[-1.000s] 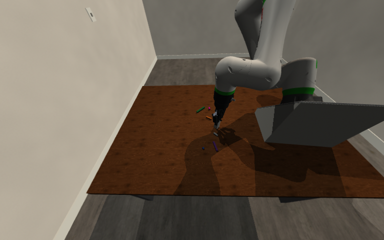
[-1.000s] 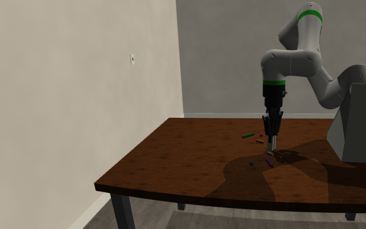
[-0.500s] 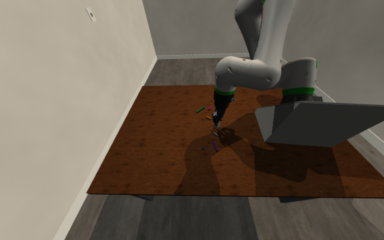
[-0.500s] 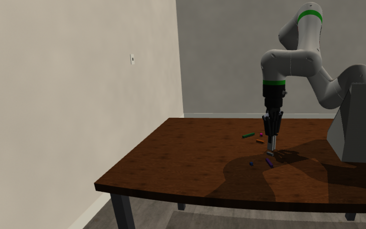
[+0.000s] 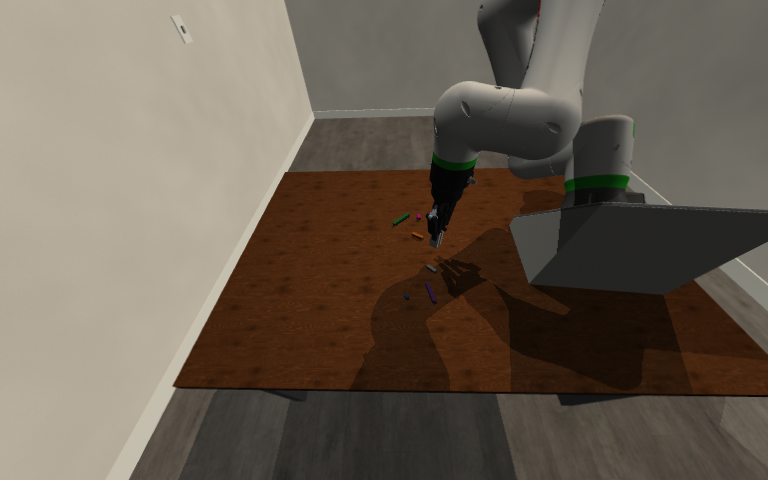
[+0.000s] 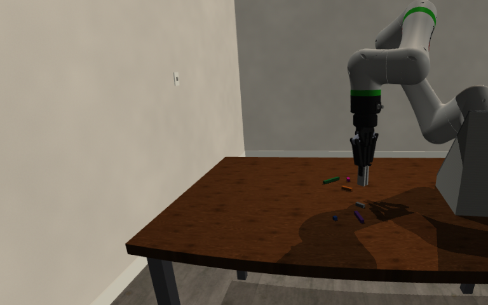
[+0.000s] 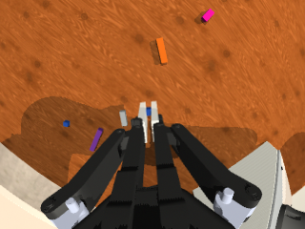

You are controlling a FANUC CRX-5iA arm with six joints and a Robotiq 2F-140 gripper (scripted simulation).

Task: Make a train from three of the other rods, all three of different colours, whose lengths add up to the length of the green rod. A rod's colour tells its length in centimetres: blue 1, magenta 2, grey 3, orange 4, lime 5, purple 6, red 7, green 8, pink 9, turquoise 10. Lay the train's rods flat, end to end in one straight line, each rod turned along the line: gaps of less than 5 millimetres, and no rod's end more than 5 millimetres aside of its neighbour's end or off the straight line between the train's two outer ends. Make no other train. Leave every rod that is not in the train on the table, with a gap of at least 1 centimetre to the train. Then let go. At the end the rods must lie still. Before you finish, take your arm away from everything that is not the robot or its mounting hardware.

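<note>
The green rod is 170 mm to the right of my hand, 100 mm ahead of it and 80 mm below it. From my hand the other things lie so: orange rod (80 mm to the right, 80 mm below, 40 mm ahead); grey rod (80 mm below, 60 mm to the left, 10 mm ahead); purple rod (140 mm to the left, 80 mm below, 30 mm ahead).
</note>
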